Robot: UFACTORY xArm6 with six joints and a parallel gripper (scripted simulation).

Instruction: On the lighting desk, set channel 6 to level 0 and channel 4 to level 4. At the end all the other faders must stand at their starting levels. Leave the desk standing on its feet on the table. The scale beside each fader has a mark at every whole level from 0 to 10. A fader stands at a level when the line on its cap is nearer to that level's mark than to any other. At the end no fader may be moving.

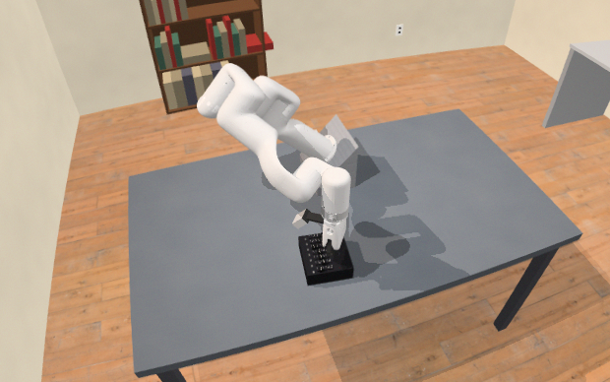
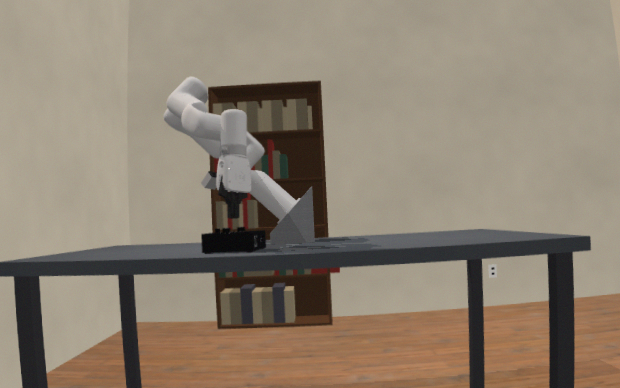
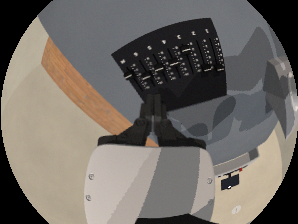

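Now: hand 5 cm above the fader, 4 cm past it and 3 cm to the left of it.
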